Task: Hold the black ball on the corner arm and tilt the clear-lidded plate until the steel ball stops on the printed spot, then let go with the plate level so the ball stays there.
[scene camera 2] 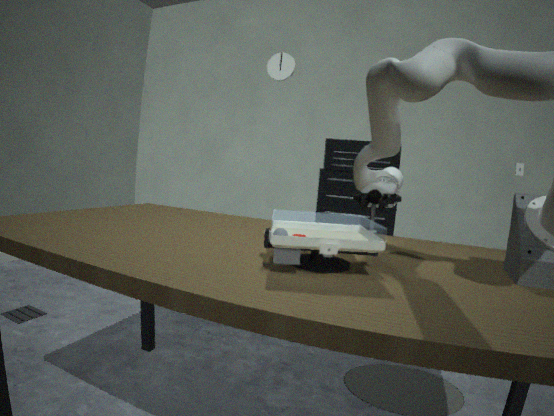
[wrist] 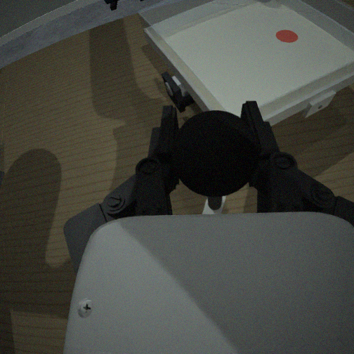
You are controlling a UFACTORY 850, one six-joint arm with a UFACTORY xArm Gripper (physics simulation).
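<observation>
The black ball (scene camera 2: 374, 196) (wrist: 217, 152) sits on a thin post at the plate's corner arm. My gripper (scene camera 2: 376, 199) (wrist: 208, 121) is shut on this ball, one finger on each side. The clear-lidded plate (scene camera 2: 350, 243) (wrist: 240, 55) is a shallow cream tray on a dark round base; how level it is, I cannot tell exactly. The red printed spot (scene camera 2: 299, 235) (wrist: 286, 36) shows on its floor. The grey steel ball (scene camera 2: 280, 232) lies left of the spot, near the plate's left end in the scene view, apart from the spot. In the wrist view it is barely visible at the top edge.
The plate stands on a wooden table (scene camera 2: 200, 250) (wrist: 75, 175). A grey block (scene camera 2: 286, 257) shows under the plate's left end. A dark bracket (wrist: 175, 91) is on the plate's side. The robot's grey base mount (scene camera 2: 530, 245) stands at the right. A dark drawer cabinet (scene camera 2: 336, 192) is behind the table.
</observation>
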